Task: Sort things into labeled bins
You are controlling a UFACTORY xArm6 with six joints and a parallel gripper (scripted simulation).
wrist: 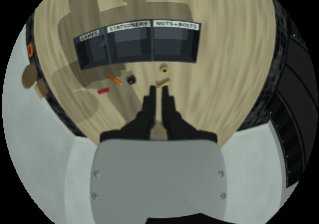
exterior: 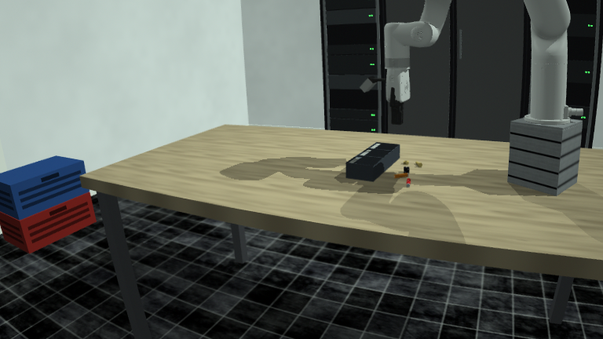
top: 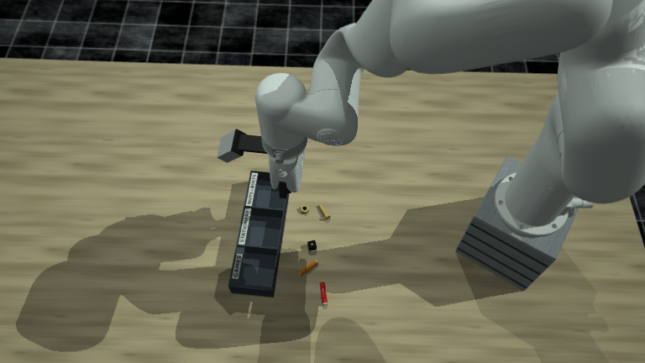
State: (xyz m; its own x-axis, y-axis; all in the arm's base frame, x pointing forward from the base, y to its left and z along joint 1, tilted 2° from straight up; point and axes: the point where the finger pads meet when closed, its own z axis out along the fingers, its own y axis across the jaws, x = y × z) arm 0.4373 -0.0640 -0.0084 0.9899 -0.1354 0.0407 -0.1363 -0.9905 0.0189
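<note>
The dark three-part bin lies 13 cm below my hand, 6 cm ahead of it and 5 cm to the left of it. From my hand the other things lie so: brass nut 15 cm below, 3 cm behind, 1 cm to the right; then black die 14 cm below, 7 cm to the left, 4 cm behind; then brass bolt 14 cm below, 7 cm behind.
</note>
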